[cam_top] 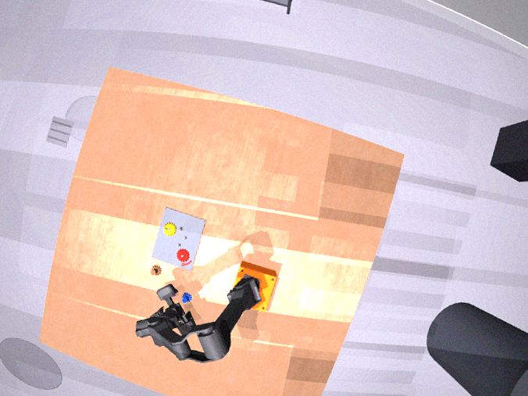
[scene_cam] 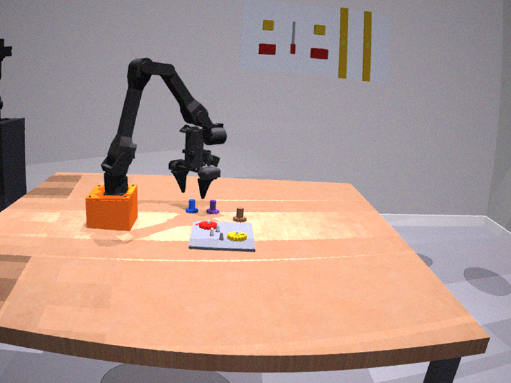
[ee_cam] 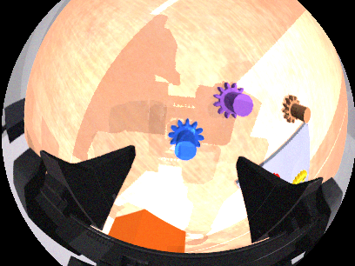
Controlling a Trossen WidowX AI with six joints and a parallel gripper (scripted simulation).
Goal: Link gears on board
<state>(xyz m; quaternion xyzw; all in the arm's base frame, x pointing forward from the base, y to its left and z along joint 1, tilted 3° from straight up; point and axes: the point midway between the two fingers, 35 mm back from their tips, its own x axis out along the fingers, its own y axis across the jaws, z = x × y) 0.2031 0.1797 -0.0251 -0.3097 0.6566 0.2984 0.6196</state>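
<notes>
My gripper tip is now 4 cm above the blue gear. Also, from my gripper tip: brown gear 15 cm ahead, 5 cm to the right, 4 cm below; then purple gear 6 cm ahead, 1 cm to the left, 4 cm below; then red arrow 5 cm ahead, 13 cm to the right, 4 cm below.
</notes>
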